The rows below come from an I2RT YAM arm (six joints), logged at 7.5 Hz.
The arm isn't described. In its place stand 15 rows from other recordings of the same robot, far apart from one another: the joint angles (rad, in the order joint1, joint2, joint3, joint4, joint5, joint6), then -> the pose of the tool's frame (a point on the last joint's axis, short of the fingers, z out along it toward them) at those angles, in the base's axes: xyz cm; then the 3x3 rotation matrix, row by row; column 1 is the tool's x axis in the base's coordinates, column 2 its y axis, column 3 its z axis.
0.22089, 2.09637, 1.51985, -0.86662, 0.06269, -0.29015 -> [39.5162, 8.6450, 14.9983], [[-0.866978, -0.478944, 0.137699], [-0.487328, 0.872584, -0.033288], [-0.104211, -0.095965, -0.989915]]
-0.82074, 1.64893, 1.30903, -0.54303, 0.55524, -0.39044 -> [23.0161, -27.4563, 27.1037], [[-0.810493, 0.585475, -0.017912], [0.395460, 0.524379, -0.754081], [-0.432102, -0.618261, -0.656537]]
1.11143, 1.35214, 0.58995, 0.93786, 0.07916, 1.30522 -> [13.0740, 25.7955, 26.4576], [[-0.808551, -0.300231, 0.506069], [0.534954, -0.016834, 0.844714], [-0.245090, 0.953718, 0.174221]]
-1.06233, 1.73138, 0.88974, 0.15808, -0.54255, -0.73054 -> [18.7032, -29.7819, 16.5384], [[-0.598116, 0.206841, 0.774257], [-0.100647, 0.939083, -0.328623], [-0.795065, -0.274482, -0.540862]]
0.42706, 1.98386, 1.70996, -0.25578, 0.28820, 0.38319 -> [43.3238, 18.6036, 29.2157], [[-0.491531, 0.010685, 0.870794], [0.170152, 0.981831, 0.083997], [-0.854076, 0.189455, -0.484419]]
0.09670, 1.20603, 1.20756, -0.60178, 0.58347, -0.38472 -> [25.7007, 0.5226, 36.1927], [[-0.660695, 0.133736, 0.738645], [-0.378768, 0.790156, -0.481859], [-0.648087, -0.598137, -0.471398]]
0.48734, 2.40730, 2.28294, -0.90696, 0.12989, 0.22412 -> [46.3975, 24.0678, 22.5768], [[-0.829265, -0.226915, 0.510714], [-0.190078, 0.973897, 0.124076], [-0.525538, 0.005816, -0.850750]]
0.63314, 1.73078, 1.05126, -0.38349, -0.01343, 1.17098 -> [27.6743, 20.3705, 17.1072], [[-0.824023, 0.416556, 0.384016], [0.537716, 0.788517, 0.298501], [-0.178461, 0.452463, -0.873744]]
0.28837, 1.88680, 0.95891, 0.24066, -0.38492, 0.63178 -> [36.0177, 12.0786, 13.6437], [[-0.810812, -0.078065, 0.580077], [0.330425, 0.756986, 0.563730], [-0.483118, 0.648751, -0.587978]]
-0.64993, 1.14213, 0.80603, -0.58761, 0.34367, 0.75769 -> [17.2797, -14.6409, 24.3673], [[0.041281, 0.967881, 0.247995], [0.781381, 0.123413, -0.611730], [-0.622688, 0.219031, -0.751189]]
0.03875, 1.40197, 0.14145, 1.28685, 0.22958, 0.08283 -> [21.6359, 0.0281, 16.1627], [[0.041903, 0.186769, 0.981510], [0.082250, 0.978394, -0.189687], [-0.995730, 0.088677, 0.025636]]
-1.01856, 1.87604, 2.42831, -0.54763, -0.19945, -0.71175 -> [20.8146, -32.4352, 54.5414], [[-0.475316, 0.554769, 0.682866], [-0.449014, 0.514503, -0.730529], [-0.756611, -0.653849, 0.004548]]
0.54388, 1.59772, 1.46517, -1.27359, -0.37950, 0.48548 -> [24.5983, 16.4163, 29.8881], [[-0.995125, -0.077161, -0.061414], [-0.095249, 0.913390, 0.395786], [0.025556, 0.399706, -0.916287]]
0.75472, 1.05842, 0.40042, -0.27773, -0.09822, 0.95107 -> [13.3124, 12.9990, 15.3153], [[-0.930103, 0.056780, 0.362883], [0.237369, 0.846868, 0.475889], [-0.280293, 0.528763, -0.801152]]
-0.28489, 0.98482, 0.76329, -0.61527, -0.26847, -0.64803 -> [19.3403, -4.6799, 25.7730], [[-0.628761, -0.350024, 0.694366], [-0.422302, 0.903507, 0.073048], [-0.652933, -0.247302, -0.715905]]
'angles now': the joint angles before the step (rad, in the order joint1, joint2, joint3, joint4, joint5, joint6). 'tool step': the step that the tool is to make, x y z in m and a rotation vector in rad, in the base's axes. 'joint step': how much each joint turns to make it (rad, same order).
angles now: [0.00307, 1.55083, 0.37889, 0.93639, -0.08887, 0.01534]
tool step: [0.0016, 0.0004, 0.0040, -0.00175, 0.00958, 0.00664]
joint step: [0.00076, -0.01843, 0.01529, -0.04359, -0.00530, -0.00308]
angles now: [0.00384, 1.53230, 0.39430, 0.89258, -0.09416, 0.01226]
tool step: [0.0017, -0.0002, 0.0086, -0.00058, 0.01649, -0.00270]
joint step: [-0.00045, -0.04069, 0.02638, -0.08355, 0.00230, 0.00006]
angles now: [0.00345, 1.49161, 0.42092, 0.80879, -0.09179, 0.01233]
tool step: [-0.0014, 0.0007, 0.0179, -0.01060, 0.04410, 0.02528]
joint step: [-0.00021, -0.09326, 0.04789, -0.18706, -0.02152, -0.01728]
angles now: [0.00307, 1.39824, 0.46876, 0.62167, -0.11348, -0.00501]
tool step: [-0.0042, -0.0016, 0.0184, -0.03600, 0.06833, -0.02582]
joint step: [-0.00126, -0.09138, 0.05897, -0.22122, 0.03518, -0.02559]
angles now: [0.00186, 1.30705, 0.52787, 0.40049, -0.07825, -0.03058]
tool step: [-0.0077, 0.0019, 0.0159, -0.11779, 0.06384, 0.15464]
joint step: [-0.00597, -0.07483, 0.05954, -0.22058, -0.09851, -0.17461]
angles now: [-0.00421, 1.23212, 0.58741, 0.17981, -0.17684, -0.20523]
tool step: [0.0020, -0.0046, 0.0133, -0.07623, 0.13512, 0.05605]
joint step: [-0.02079, 0.00353, 0.11876, -0.26983, -0.02543, -0.10848]
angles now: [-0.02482, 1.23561, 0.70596, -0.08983, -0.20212, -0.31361]
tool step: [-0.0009, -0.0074, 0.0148, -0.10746, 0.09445, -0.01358]
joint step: [-0.01966, 0.00107, 0.09912, -0.20433, 0.06425, -0.09160]
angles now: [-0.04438, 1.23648, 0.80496, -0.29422, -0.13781, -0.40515]
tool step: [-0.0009, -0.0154, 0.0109, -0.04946, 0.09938, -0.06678]
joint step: [-0.05199, 0.01876, 0.08778, -0.16807, 0.05000, -0.03001]
